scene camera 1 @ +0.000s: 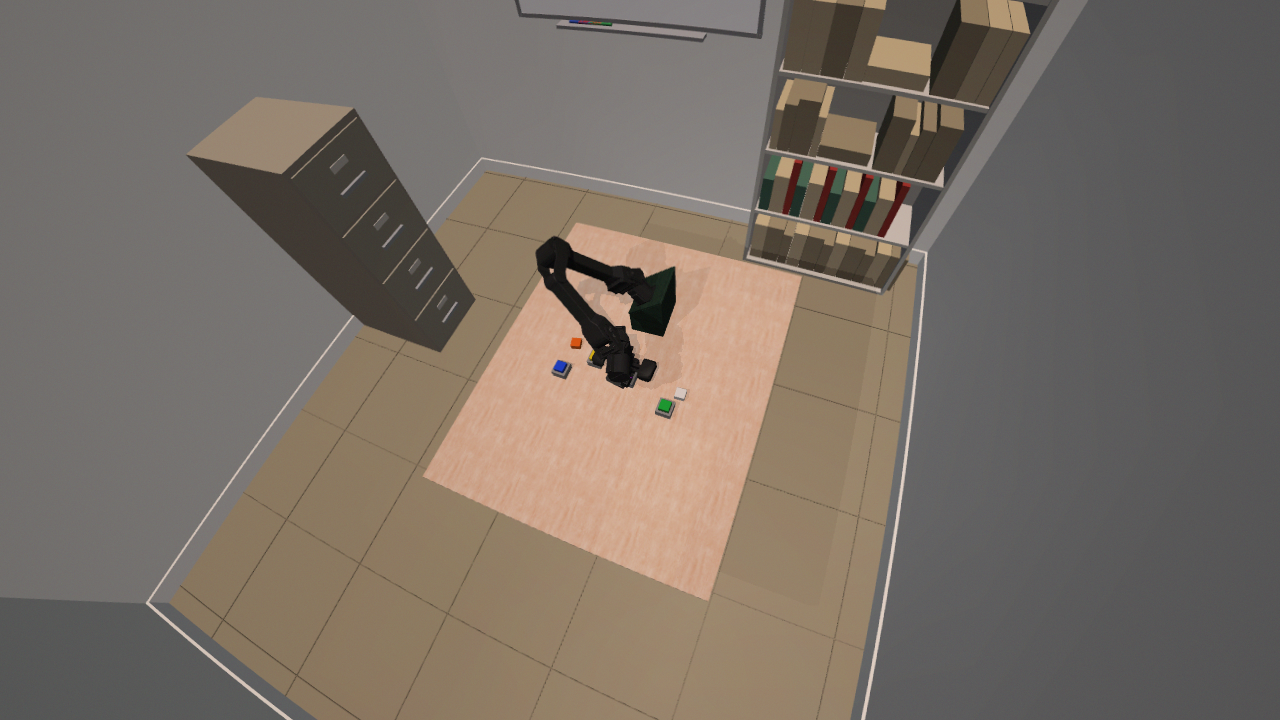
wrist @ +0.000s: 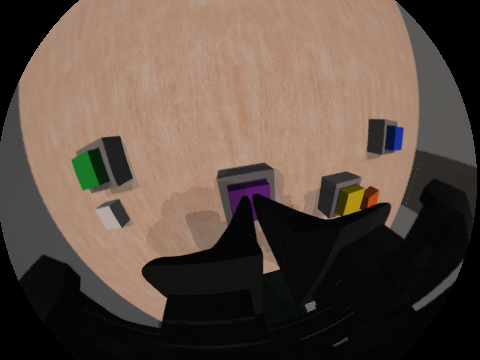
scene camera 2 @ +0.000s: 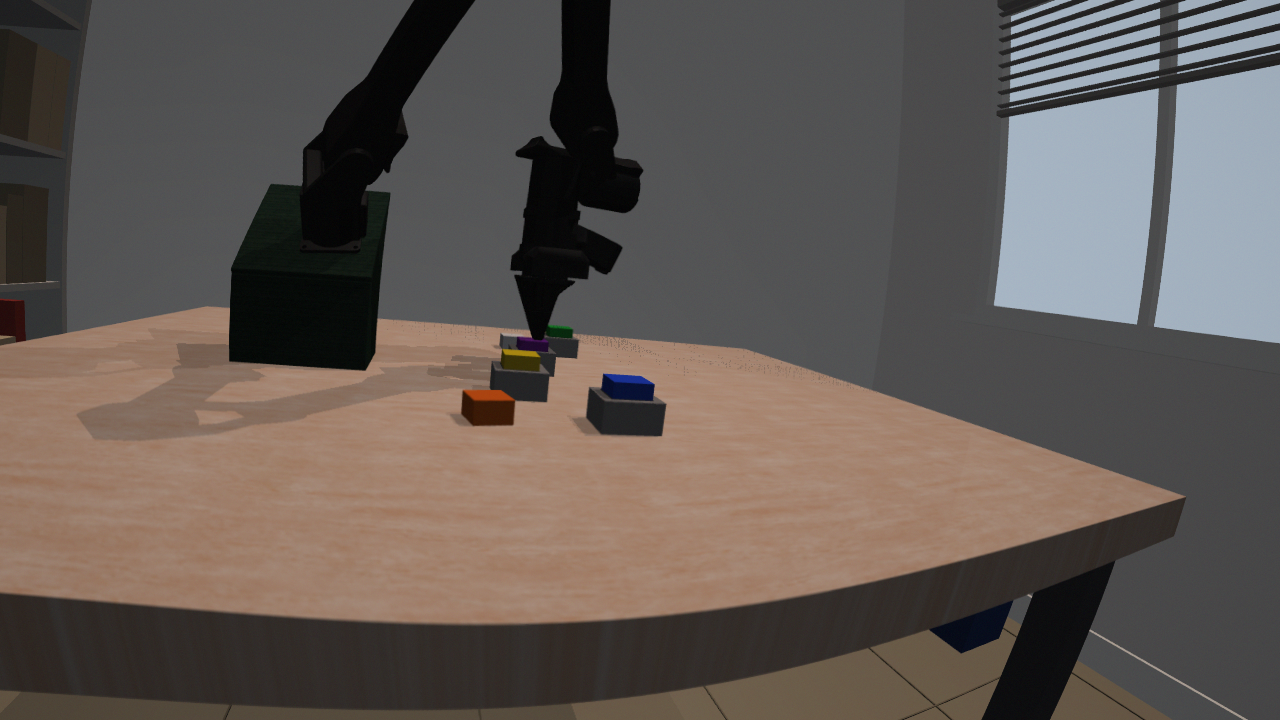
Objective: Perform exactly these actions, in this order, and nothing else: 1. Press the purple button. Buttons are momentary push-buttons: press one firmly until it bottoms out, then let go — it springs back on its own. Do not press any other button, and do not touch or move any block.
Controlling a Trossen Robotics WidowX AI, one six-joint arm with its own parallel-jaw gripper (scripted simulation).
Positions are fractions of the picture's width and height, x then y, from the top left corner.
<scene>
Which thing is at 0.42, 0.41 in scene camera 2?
My gripper.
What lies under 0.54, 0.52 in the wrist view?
A purple button.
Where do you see a yellow button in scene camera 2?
0.40, 0.50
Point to a blue button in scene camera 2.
0.49, 0.54
</scene>
